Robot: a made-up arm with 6 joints.
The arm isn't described. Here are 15 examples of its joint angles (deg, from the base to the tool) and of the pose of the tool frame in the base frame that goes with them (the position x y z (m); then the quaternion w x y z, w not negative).
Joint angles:
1: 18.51 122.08 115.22 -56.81 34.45 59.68
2: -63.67 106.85 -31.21 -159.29 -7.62 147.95
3: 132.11 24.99 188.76 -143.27 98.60 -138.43
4: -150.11 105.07 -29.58 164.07 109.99 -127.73
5: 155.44 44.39 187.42 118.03 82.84 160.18
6: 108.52 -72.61 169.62 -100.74 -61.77 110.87
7: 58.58 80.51 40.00 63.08 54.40 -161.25
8: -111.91 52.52 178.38 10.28 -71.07 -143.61
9: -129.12 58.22 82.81 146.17 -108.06 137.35
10: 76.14 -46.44 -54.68 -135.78 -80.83 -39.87
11: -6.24 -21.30 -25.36 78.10 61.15 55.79
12: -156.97 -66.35 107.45 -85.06 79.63 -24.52
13: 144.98 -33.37 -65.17 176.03 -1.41 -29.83
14: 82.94 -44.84 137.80 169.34 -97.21 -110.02
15: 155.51 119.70 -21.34 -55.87 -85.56 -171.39
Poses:
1: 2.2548 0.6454 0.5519 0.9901 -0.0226 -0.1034 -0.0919
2: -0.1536 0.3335 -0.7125 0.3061 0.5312 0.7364 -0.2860
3: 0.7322 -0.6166 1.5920 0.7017 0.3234 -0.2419 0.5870
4: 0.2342 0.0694 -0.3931 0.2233 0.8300 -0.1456 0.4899
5: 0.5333 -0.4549 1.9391 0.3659 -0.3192 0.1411 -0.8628
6: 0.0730 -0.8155 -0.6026 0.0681 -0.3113 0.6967 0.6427
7: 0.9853 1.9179 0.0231 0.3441 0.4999 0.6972 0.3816
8: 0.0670 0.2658 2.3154 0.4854 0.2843 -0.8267 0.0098
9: -1.2163 -1.3116 1.9652 0.2446 -0.6538 -0.6897 -0.1925
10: 0.1841 1.3765 1.2648 0.2643 -0.3563 -0.8318 -0.3336
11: 1.6301 0.0108 1.3851 0.3610 -0.8135 -0.4432 0.1069
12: 1.5646 0.8986 0.8930 0.4915 -0.3915 -0.4433 0.6392
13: -1.2135 0.8508 0.4882 0.1546 0.3513 0.8575 -0.3427
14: -0.1537 -1.5682 0.6302 0.2291 -0.7410 0.0942 0.6242
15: 0.3061 -0.3383 -0.5201 0.7135 0.0857 -0.3433 -0.6048
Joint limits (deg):
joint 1: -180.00..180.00
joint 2: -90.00..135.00
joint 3: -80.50..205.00
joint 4: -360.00..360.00
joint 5: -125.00..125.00
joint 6: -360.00..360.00
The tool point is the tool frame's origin. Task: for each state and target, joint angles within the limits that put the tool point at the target. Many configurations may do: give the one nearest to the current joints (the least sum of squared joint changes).
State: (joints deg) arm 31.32 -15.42 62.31 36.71 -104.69 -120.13
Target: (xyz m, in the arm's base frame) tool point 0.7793 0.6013 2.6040
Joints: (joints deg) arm 45.07 4.53 64.75 35.95 -80.89 -120.13
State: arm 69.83 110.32 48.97 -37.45 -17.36 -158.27
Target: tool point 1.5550 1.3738 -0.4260
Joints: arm 40.76 105.40 61.64 -37.35 -10.96 -158.27
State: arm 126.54 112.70 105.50 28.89 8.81 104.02
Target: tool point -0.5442 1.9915 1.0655
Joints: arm 102.67 135.00 146.53 29.21 61.50 104.02
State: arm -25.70 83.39 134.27 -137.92 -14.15 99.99
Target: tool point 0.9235 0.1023 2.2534
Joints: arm 1.01 108.05 180.75 -136.00 -34.34 99.99
